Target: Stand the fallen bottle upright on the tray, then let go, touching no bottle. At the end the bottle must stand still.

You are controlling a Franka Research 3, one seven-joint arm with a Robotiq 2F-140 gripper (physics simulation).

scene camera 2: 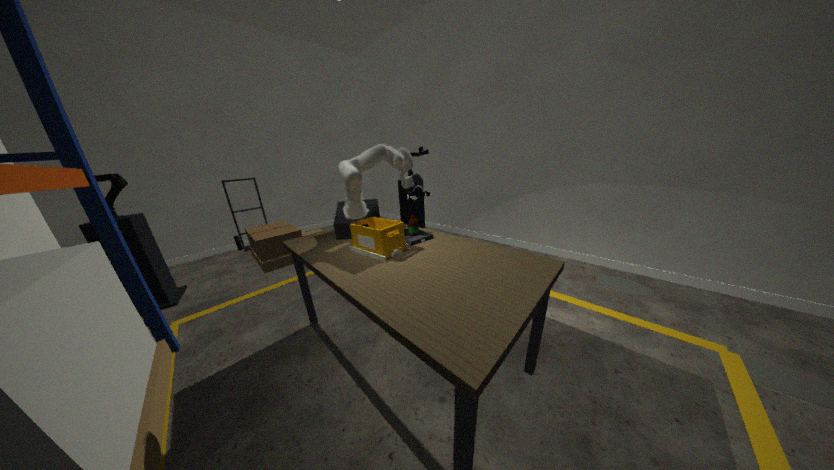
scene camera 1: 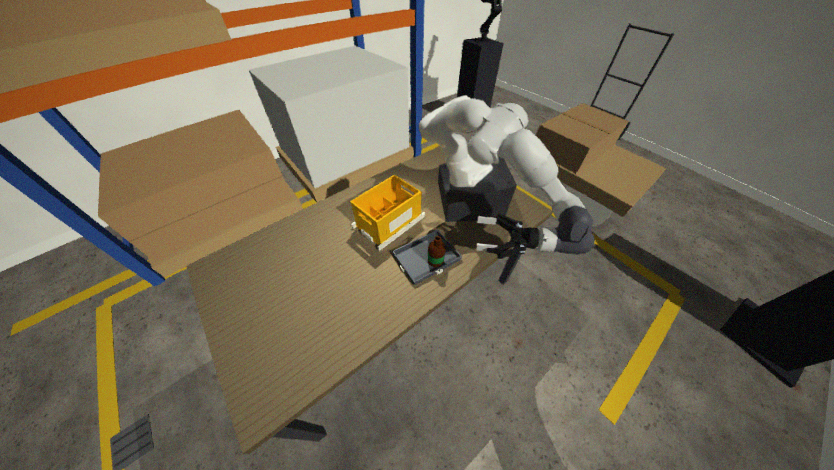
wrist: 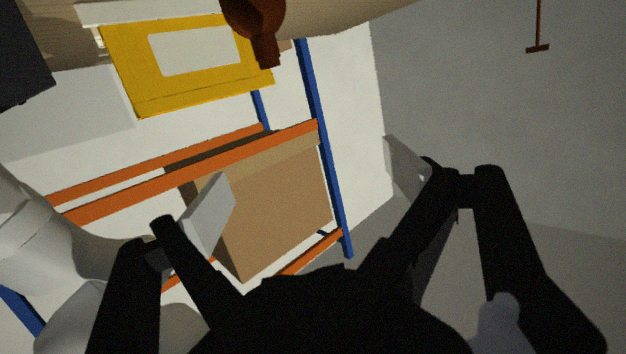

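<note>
The brown bottle with a green band [scene camera 1: 436,254] [scene camera 2: 413,224] stands upright on the grey tray [scene camera 1: 412,260] [scene camera 2: 421,239], near one side of it. In the wrist view the bottle's brown shoulder and neck [wrist: 260,21] show at the top edge, with the neck pointing down in the picture; its lower part is outside that view. My gripper [scene camera 1: 486,233] [scene camera 2: 418,193] [wrist: 305,171] is open, its fingers wide apart with nothing between them. It is beside the tray, on the robot's side, apart from the bottle.
A yellow crate with dividers [scene camera 1: 373,225] [scene camera 2: 380,239] [wrist: 120,55] stands beside the tray on the wooden table [scene camera 1: 303,315] [scene camera 2: 466,291]. The robot's dark base [scene camera 1: 478,198] is behind them. A rack with orange beams [scene camera 1: 326,29] stands past the table.
</note>
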